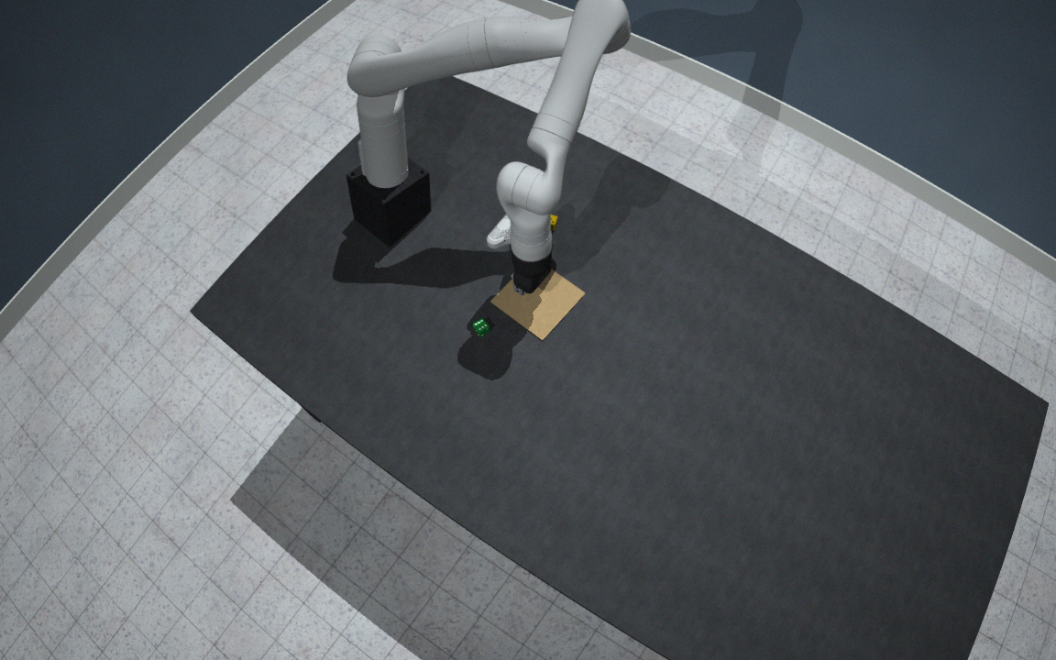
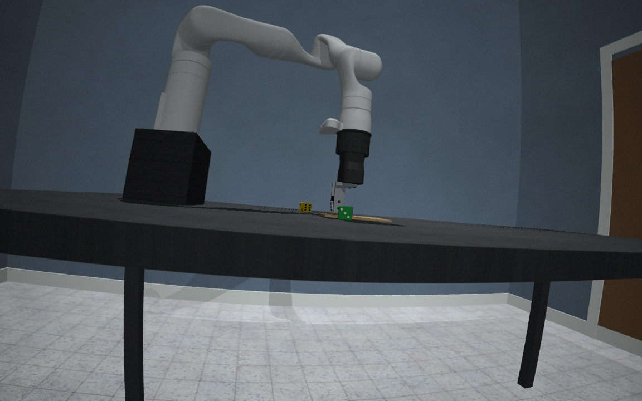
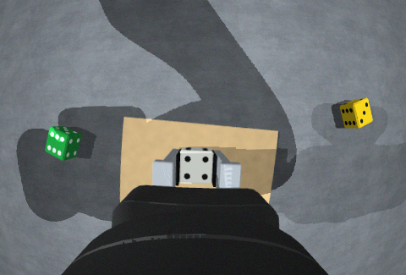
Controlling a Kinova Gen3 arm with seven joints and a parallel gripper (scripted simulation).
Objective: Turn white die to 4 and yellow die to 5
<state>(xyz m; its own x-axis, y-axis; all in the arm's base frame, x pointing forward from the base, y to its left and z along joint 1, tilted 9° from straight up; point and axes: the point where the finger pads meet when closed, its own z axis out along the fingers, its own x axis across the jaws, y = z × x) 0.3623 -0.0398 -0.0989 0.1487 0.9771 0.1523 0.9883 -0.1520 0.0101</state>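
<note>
Right now my hand is 10 mm above the white die. From my hand the other things lie so: green die 120 mm to the right, 30 mm behind, 20 mm below; yellow die 170 mm to the left, 20 mm below, 20 mm behind; tan mat 40 mm ahead, 30 mm below, 10 mm to the right.
</note>
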